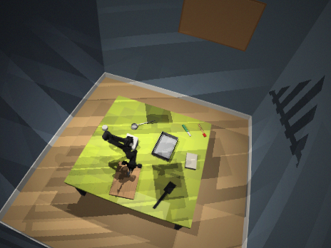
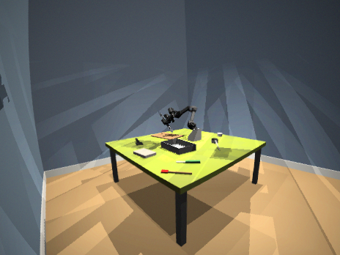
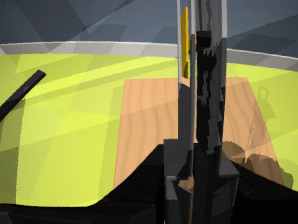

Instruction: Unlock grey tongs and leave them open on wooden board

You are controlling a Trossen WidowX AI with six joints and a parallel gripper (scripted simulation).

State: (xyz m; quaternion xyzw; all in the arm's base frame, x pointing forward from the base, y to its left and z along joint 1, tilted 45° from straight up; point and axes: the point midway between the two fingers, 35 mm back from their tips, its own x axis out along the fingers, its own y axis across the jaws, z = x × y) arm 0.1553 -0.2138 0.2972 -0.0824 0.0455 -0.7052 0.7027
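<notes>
Right now my gripper tip is 150 mm above the wooden board, 50 mm past it and 20 mm to the left of it. Round my gripper tip: roasting tin 480 mm to the left, 230 mm ahead, 130 mm below; yellow piece 70 mm above; black spatula 370 mm ahead, 160 mm below, 40 mm to the right.
</notes>
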